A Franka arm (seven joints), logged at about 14 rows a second.
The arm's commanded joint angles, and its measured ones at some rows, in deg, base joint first. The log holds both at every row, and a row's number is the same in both.
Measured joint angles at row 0:
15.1 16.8 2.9 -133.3 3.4 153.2 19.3
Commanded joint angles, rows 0 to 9:
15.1 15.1 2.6 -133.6 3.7 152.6 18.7
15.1 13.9 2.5 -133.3 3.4 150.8 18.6
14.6 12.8 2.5 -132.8 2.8 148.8 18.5
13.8 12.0 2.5 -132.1 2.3 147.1 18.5
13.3 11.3 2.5 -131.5 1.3 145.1 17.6
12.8 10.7 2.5 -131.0 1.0 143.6 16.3
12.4 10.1 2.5 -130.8 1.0 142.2 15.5
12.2 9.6 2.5 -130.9 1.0 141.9 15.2
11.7 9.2 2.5 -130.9 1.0 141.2 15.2
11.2 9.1 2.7 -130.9 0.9 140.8 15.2
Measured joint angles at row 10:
12.5 10.1 2.2 -130.7 1.8 142.3 16.1
